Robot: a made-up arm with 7 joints.
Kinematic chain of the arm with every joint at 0, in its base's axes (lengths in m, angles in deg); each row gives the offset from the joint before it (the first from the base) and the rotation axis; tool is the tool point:
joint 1: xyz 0 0 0.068 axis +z
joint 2: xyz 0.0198 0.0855 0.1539 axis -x
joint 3: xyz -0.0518 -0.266 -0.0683 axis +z
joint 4: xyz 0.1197 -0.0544 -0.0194 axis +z
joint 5: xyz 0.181 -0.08 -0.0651 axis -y
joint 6: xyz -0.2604 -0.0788 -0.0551 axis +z
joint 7: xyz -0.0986 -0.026 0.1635 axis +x
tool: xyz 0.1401 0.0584 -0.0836
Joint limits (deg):
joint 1: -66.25..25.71
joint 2: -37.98..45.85
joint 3: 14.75..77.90
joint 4: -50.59..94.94
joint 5: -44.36..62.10
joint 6: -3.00..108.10
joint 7: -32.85..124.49
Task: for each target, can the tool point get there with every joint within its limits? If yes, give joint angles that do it. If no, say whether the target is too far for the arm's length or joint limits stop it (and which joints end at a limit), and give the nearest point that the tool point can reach.
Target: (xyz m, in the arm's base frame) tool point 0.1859 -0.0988 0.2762
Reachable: yes | joints 8.43 -1.02 49.68 62.91 -17.26 33.53 72.15
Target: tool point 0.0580 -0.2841 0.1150
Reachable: yes | joints -31.76 -5.78 34.46 65.68 17.57 5.37 80.00
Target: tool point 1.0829 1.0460 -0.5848
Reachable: no: too far | nearest point 0.2333 0.2254 -0.1862 | short by 1.247 m
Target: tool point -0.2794 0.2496 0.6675
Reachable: no: joint limits stop it (at a limit: joint 1, joint 2, joint 3, joint 6) | nearest point -0.1744 0.0151 0.5064 | short by 0.303 m
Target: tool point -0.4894 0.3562 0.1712
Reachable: no: joint limits stop it (at a limit: joint 1, joint 3, joint 6) | nearest point -0.2984 0.0170 0.1762 | short by 0.389 m
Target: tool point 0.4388 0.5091 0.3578
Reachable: no: joint limits stop it (at a limit: joint 1, joint 2, joint 5, joint 6, joint 7) | nearest point 0.2169 0.2243 0.4079 | short by 0.364 m
